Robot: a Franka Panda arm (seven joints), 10 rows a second.
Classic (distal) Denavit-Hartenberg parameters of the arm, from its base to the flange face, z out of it. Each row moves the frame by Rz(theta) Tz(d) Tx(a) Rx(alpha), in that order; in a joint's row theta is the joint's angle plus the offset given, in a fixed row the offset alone. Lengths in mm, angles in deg.
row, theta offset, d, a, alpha
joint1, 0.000, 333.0, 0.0, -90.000
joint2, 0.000, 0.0, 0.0, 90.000
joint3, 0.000, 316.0, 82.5, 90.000
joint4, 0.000, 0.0, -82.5, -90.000
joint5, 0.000, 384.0, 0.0, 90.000
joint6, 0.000, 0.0, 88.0, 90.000
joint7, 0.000, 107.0, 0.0, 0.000
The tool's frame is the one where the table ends.
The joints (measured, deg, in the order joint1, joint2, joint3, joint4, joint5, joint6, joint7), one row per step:
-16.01 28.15 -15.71 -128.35 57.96 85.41 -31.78
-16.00 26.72 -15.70 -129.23 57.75 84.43 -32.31
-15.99 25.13 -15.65 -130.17 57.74 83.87 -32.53
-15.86 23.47 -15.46 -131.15 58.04 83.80 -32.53
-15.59 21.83 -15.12 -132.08 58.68 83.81 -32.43
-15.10 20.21 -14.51 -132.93 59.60 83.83 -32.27
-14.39 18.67 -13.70 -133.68 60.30 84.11 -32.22
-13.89 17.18 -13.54 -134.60 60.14 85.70 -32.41
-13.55 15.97 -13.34 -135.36 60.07 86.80 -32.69
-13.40 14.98 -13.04 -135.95 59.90 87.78 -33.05
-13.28 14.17 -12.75 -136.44 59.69 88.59 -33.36
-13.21 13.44 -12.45 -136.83 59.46 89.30 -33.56
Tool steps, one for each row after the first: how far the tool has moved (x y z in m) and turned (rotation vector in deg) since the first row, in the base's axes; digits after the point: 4 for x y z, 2 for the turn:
-0.0024 0.0036 0.0088 0.94 -0.96 0.51
-0.0042 0.0068 0.0180 1.52 -1.84 0.68
-0.0046 0.0112 0.0269 1.79 -2.70 0.63
-0.0037 0.0175 0.0358 2.13 -3.61 0.53
-0.0009 0.0273 0.0450 2.63 -4.61 0.66
0.0025 0.0394 0.0535 2.88 -5.67 1.36
0.0021 0.0431 0.0584 1.46 -6.62 1.62
0.0016 0.0465 0.0626 0.54 -7.51 1.88
0.0011 0.0491 0.0660 -0.29 -8.39 2.19
0.0007 0.0514 0.0686 -1.00 -9.10 2.56
0.0004 0.0535 0.0712 -1.65 -9.71 2.92

